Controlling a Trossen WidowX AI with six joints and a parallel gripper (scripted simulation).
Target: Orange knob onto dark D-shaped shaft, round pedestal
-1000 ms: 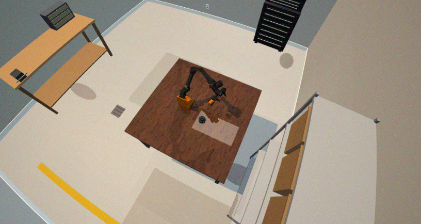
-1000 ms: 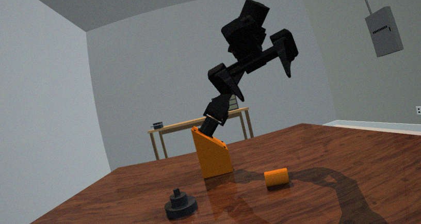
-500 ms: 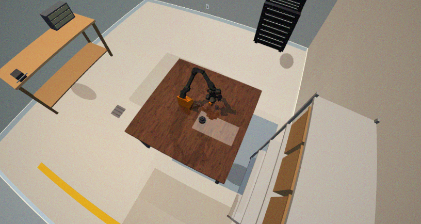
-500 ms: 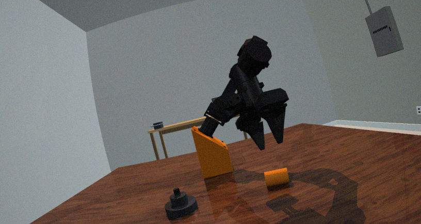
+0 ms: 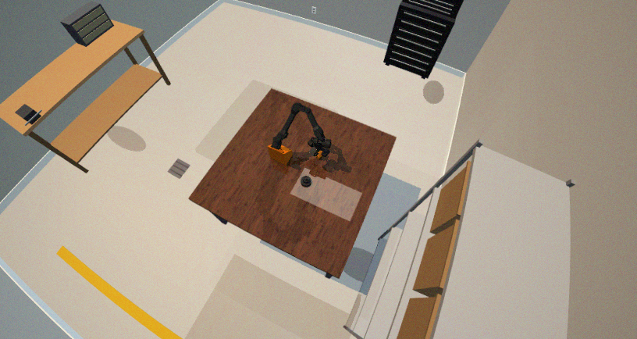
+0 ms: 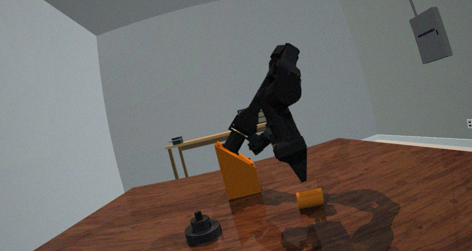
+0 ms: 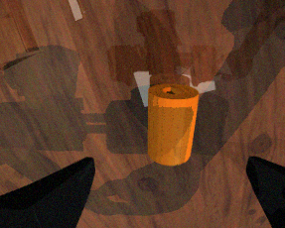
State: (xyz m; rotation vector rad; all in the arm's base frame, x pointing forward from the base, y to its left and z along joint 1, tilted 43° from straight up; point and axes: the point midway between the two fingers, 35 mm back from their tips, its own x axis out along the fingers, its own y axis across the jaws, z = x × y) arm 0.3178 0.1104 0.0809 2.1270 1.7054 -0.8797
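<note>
Now: gripper tip 1 cm to the right of the orange knob and 6 cm above it. Round my gripper tip: dark pedestal (1 cm behind, 25 cm to the right, 5 cm below).
</note>
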